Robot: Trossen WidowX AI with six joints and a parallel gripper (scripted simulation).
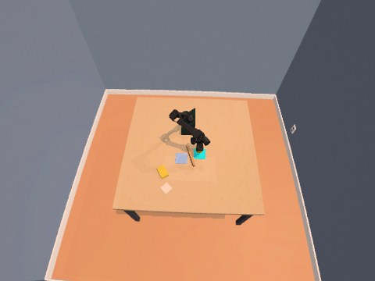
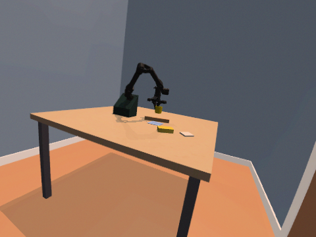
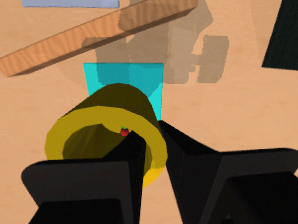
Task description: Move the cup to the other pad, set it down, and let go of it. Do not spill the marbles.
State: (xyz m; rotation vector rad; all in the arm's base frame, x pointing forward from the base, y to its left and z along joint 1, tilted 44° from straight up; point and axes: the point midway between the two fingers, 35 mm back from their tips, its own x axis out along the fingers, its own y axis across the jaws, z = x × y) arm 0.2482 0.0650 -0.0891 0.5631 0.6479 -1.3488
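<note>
The cyan pad lies 30 mm ahead of my gripper tip, 10 mm to the left of it and 100 mm below it. The rest, counted from my gripper tip: thin wooden bar: 70 mm ahead, 70 mm to the right, 90 mm below; then red marble: 20 mm ahead, 20 mm to the left, 20 mm below; then yellow cup: 20 mm ahead.
</note>
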